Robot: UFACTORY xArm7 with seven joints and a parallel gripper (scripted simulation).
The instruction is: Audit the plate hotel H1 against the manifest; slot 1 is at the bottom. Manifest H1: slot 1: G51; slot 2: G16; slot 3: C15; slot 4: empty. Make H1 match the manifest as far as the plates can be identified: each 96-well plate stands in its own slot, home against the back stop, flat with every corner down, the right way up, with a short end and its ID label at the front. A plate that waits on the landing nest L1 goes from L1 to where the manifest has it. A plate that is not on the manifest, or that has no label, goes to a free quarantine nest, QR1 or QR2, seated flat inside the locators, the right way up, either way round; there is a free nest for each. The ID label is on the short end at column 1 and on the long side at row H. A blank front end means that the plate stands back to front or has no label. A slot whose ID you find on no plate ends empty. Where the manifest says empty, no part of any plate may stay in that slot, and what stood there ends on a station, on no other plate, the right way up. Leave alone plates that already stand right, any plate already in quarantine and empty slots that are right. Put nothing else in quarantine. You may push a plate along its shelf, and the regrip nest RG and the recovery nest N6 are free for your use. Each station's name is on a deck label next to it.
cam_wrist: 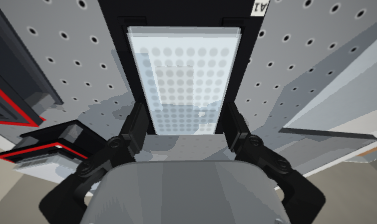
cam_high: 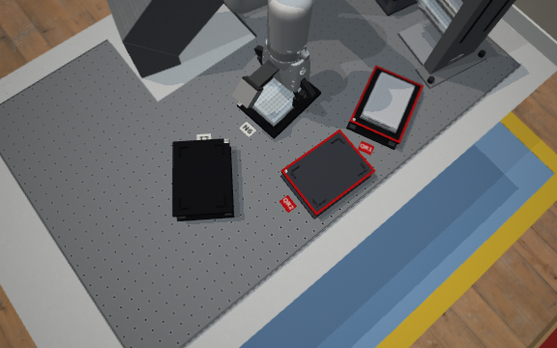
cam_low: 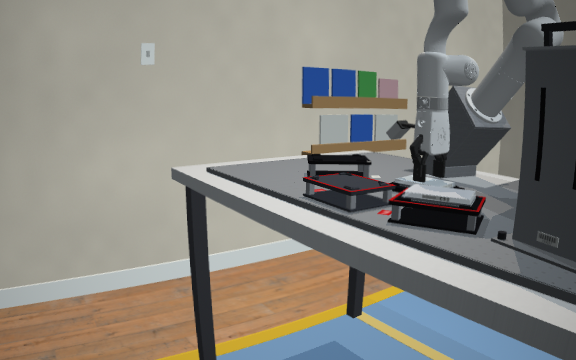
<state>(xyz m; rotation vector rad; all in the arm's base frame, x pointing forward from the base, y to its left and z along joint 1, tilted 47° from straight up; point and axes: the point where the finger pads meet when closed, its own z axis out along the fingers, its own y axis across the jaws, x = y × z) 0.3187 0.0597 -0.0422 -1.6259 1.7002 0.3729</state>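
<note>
Right now the black nest N6 is 1 cm to the right of my hand and 4 cm below it. Also, from my hand: quarantine nest QR2 (21 cm ahead, 6 cm to the right, 1 cm below); then N6 deck label (1 cm ahead, 12 cm to the right, 4 cm below); then A1 mark (5 cm behind, 9 cm to the right, 3 cm below).
</note>
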